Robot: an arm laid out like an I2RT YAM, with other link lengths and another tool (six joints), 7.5 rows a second.
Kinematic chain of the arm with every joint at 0, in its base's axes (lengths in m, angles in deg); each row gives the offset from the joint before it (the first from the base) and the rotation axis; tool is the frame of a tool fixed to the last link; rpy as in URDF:
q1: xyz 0 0 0.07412 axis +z
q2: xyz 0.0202 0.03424 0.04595 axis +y
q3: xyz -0.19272 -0.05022 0 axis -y
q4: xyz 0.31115 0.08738 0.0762 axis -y
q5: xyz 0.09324 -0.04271 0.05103 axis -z
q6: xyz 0.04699 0 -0.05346 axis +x
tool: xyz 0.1 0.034 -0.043 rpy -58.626 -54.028 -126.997
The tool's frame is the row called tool.
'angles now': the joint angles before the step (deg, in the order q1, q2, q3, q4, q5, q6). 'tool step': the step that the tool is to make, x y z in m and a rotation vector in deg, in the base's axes. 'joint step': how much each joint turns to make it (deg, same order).
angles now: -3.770, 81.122, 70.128, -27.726, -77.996, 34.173
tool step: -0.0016, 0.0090, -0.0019, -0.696, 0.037, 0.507
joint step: 1.371, -0.004, -0.003, -0.013, 1.110, -0.014
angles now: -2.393, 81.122, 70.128, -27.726, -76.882, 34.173
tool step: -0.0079, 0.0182, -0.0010, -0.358, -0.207, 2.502
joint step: 2.869, -0.005, 0.001, 0.008, 0.508, -0.204
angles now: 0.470, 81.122, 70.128, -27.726, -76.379, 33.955
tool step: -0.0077, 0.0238, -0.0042, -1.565, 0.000, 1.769
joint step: 3.733, -0.004, 0.006, -0.041, 2.510, 0.035
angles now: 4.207, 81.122, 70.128, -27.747, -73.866, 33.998
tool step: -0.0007, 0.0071, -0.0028, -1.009, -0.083, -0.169
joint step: 1.087, -0.004, -0.009, -0.008, 1.613, -0.013
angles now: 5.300, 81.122, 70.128, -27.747, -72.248, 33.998
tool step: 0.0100, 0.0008, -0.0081, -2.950, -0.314, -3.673
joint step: 0.000, 0.007, 0.003, 0.003, 4.721, -0.044
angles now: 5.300, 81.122, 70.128, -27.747, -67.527, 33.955
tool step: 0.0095, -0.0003, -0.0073, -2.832, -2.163, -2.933
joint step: -0.001, 0.007, 0.008, 0.697, 4.173, -1.313
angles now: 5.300, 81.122, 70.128, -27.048, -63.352, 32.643
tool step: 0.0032, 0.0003, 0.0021, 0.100, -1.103, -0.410
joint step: 0.006, -0.008, -0.013, 1.607, 0.333, 0.554
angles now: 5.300, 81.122, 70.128, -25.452, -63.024, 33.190
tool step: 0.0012, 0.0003, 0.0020, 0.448, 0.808, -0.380
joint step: 0.000, 0.011, 0.015, 0.499, -0.001, 1.421
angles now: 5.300, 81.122, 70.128, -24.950, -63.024, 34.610
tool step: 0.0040, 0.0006, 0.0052, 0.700, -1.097, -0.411
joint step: 0.005, -0.009, -0.001, 2.576, 0.004, 1.602
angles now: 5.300, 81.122, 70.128, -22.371, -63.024, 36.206
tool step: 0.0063, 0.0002, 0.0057, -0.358, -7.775, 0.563
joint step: -0.004, -0.005, 0.001, 5.324, 0.061, -2.670
